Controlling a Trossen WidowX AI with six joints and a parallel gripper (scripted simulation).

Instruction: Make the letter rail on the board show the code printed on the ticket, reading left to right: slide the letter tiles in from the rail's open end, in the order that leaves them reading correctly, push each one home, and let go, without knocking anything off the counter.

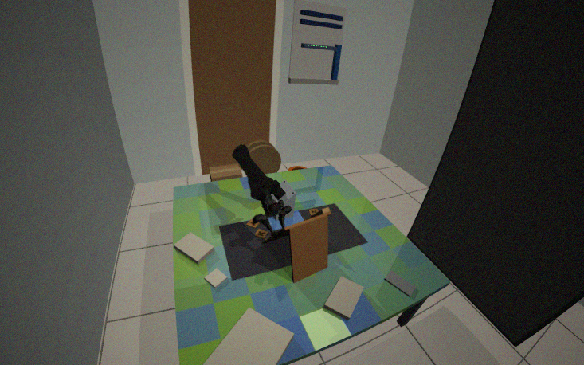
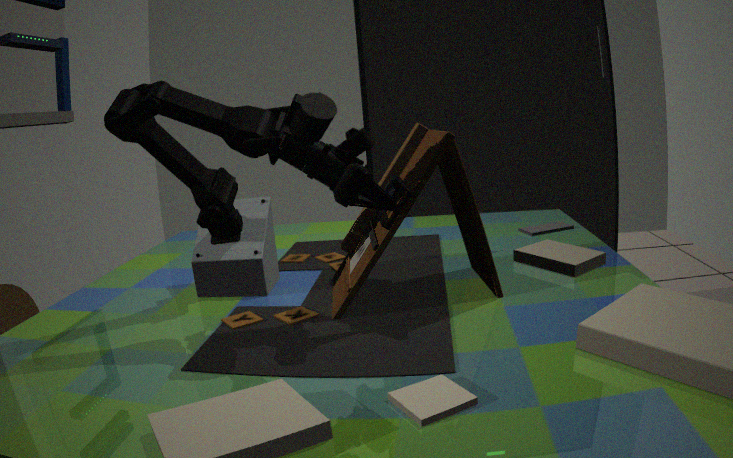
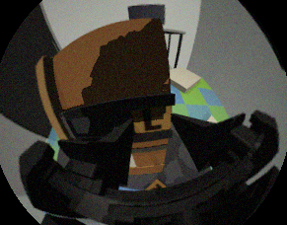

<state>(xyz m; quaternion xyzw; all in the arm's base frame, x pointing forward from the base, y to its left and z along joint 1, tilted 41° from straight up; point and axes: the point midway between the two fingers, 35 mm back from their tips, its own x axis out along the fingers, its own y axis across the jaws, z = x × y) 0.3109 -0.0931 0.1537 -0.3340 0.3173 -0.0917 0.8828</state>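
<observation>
Right now my gripper tip is 6 cm past the white ticket, 8 cm to the right of it and 9 cm above it. Also, from my gripper tip: dark mat (13 cm behind, 15 cm to the left, 17 cm below); then orange letter tile marked l (right at my gripper tip); then orange letter tile marked f (14 cm behind, 35 cm to the left, 17 cm below).
</observation>
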